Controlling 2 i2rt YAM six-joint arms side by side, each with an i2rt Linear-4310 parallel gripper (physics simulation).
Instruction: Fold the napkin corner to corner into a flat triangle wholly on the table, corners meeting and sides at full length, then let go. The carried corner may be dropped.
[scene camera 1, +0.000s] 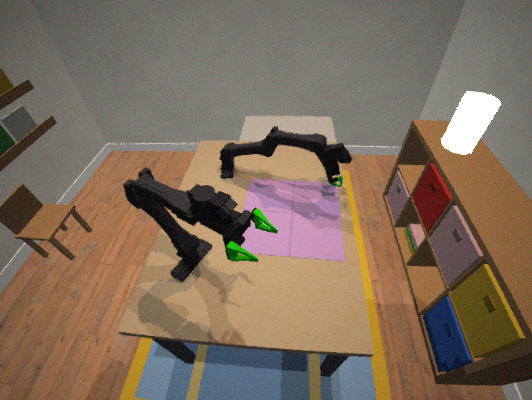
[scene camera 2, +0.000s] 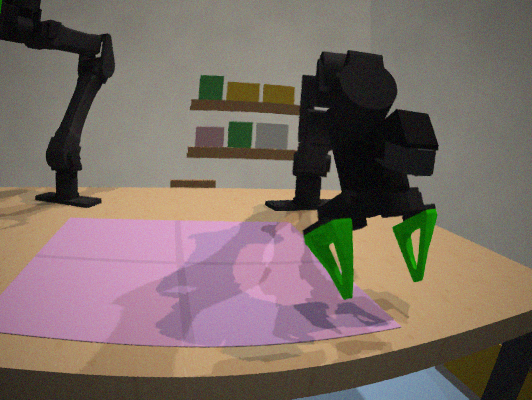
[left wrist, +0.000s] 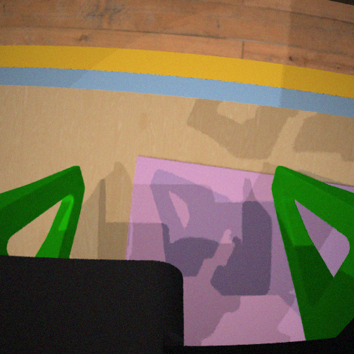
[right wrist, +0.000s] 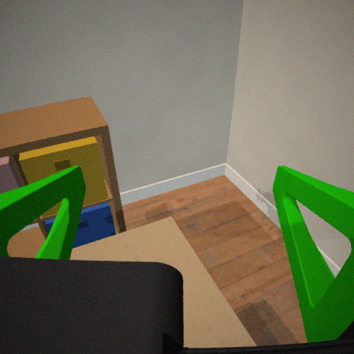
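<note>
The pink napkin (scene camera 1: 317, 242) (scene camera 2: 100, 285) (left wrist: 260, 320) lies flat and unfolded on the table (scene camera 1: 300, 310) (scene camera 2: 460, 295), with faint crossing crease lines and arm shadows over it. My left gripper (scene camera 1: 338, 183) (scene camera 2: 382, 290) (left wrist: 177, 176) is open and empty, above the napkin's corner at the upper right in scene camera 1. In the left wrist view that corner shows between the spread fingers, below them. My right gripper (scene camera 1: 266, 246) (right wrist: 178, 176) is open and empty, raised over the napkin's left side in scene camera 1. Its fingers are mostly cut off in scene camera 2.
A shelf unit (scene camera 1: 490, 200) (right wrist: 60, 117) with coloured bins stands on the floor beyond the table. A white cylinder (scene camera 1: 470, 122) shows above it. A wooden chair (scene camera 1: 47, 220) stands at the left. The table's edge runs close past the napkin's corner under my left gripper.
</note>
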